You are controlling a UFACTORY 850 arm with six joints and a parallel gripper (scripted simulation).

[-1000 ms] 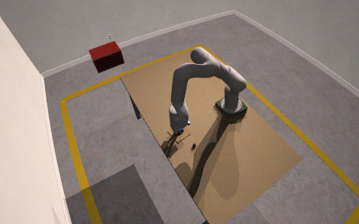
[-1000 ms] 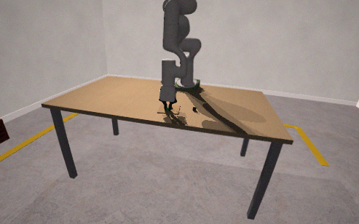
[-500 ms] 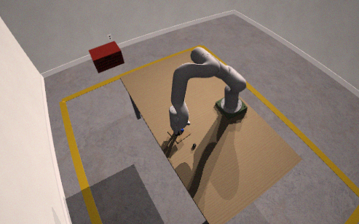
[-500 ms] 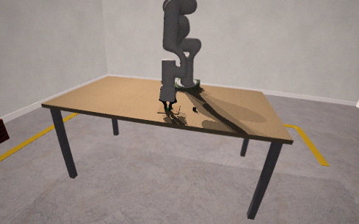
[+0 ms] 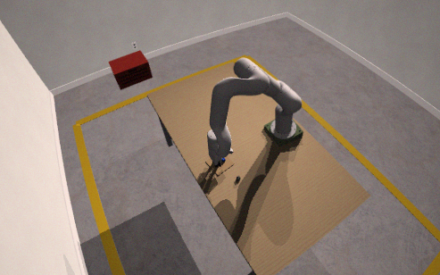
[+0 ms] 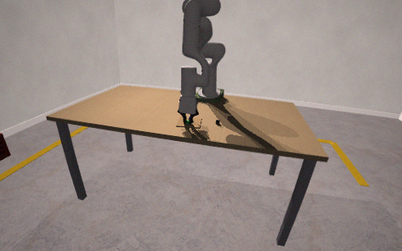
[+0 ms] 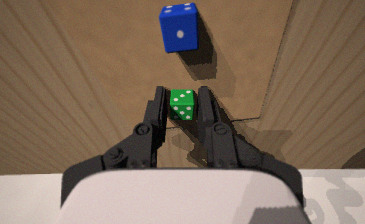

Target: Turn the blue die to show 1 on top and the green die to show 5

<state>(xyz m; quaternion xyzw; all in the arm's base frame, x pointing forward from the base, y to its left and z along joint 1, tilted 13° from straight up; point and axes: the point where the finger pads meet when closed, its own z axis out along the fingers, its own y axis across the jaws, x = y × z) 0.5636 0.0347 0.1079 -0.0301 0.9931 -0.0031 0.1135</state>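
The green die is 1 cm below my hand. Also, from my hand: mat 3 cm behind, 2 cm below; then black die 16 cm to the left, 9 cm behind, 2 cm below; then blue die 6 cm behind, 1 cm below.
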